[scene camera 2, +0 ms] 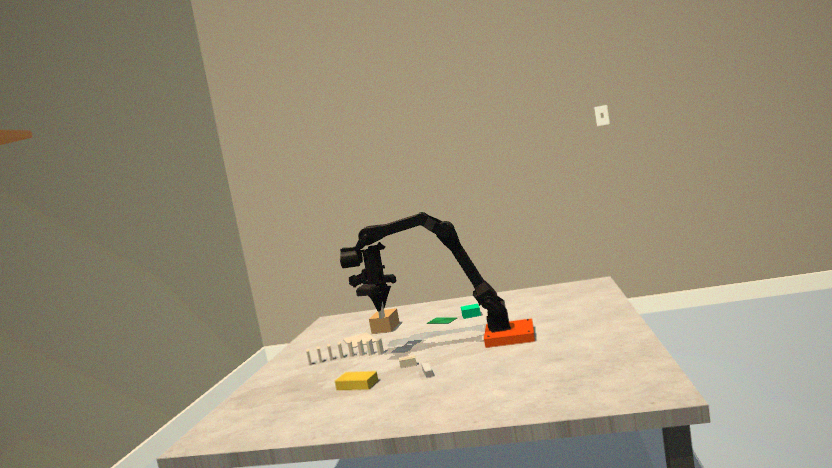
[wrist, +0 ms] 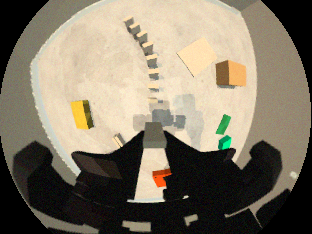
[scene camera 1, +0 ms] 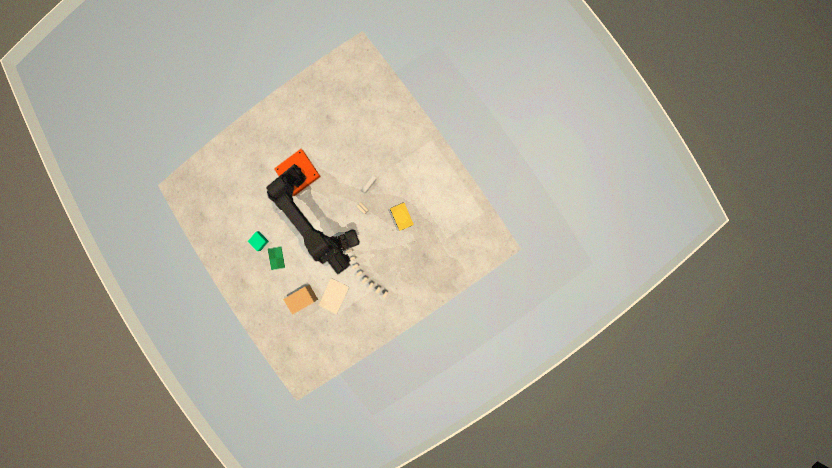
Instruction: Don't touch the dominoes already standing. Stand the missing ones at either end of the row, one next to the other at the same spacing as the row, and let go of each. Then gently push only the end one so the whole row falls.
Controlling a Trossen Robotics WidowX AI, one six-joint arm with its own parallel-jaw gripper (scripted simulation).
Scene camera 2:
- my gripper: 381, 309
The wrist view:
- my gripper: 153, 133
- cream flat tile: 197, 56
